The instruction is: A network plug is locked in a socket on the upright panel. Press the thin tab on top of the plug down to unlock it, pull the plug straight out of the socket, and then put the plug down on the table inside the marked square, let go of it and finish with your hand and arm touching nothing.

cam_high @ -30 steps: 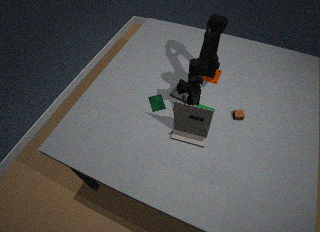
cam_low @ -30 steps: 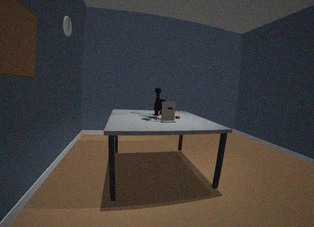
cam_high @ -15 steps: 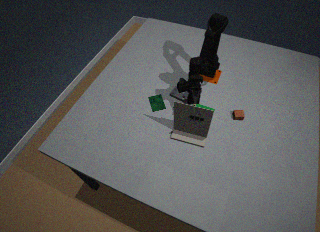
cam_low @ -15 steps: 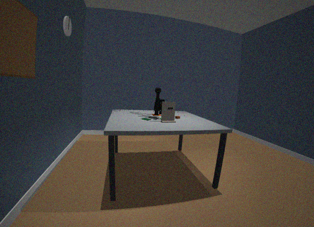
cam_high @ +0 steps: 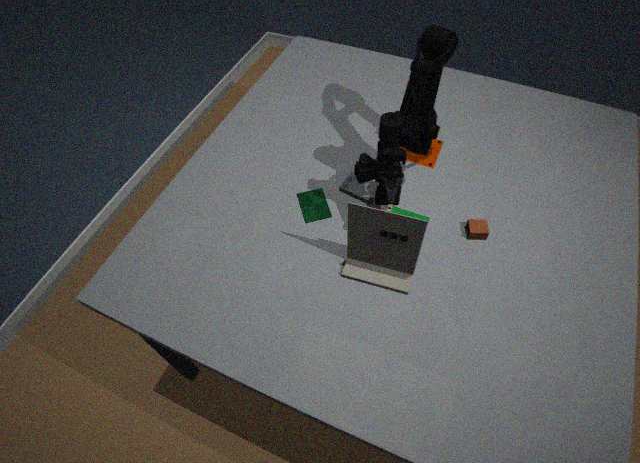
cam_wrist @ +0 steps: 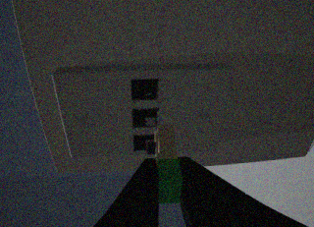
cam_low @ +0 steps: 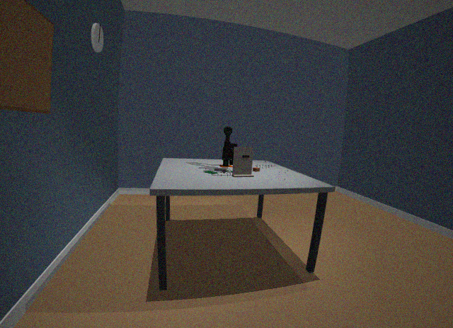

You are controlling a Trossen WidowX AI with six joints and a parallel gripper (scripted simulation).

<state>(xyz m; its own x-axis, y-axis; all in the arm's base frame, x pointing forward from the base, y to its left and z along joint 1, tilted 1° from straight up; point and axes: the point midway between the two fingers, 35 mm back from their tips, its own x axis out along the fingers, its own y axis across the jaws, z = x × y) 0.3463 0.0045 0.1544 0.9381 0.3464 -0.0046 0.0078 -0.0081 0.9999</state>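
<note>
Right now my gripper tip is 150 mm above the green square, 60 mm past it and 30 mm to the right of it. From my gripper tip the other things lie so: flat grey piece: 150 mm below, 140 mm behind, 120 mm to the right; then orange block: 210 mm to the left, 140 mm below, 120 mm behind; then upright grey panel: 90 mm ahead, 50 mm below, 20 mm to the left.
</note>
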